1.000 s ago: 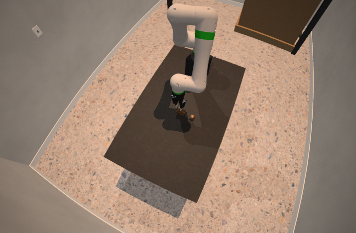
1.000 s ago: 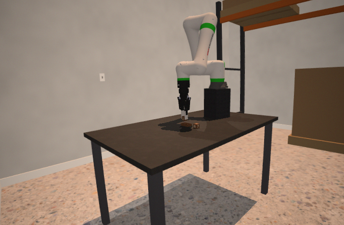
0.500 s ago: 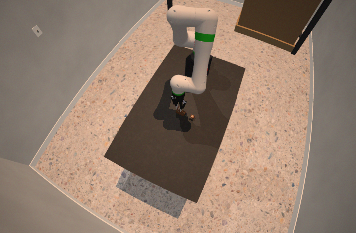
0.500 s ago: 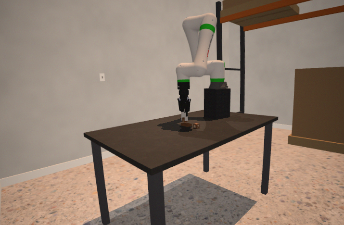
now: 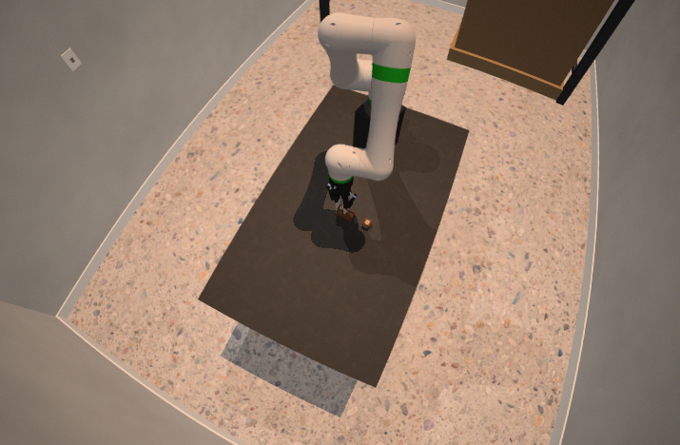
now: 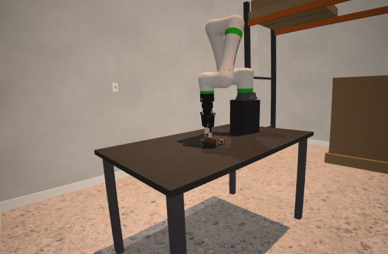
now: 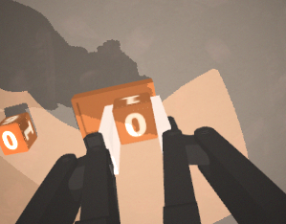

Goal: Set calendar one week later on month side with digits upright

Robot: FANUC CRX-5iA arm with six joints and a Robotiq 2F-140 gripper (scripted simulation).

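My hand is 20 mm to the right of the brown tray and 50 mm above it.
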